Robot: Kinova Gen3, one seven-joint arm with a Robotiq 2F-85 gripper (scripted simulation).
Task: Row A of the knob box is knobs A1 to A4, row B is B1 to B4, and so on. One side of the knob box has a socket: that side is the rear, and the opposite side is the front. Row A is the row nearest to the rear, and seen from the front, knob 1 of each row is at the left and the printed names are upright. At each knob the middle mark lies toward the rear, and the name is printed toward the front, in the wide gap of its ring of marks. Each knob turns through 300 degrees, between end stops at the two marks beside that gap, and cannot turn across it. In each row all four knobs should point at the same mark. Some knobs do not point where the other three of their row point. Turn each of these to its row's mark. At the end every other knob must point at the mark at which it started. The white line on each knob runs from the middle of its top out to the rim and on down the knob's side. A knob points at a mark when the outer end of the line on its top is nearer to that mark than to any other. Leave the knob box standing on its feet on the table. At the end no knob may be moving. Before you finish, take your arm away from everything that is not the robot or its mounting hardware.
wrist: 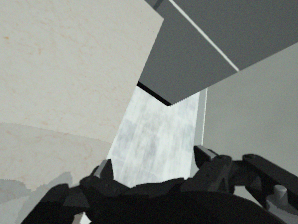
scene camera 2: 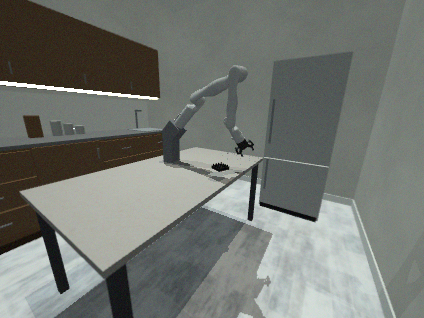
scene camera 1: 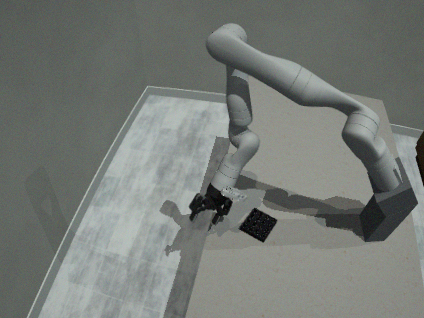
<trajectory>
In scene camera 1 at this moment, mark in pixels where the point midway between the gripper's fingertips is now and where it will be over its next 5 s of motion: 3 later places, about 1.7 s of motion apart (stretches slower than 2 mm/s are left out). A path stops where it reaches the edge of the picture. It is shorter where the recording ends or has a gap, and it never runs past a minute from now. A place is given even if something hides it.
My gripper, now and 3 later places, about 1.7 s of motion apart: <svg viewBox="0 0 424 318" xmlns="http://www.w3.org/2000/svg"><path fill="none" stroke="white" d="M202 222L213 221L227 219L241 217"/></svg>
</trajectory>
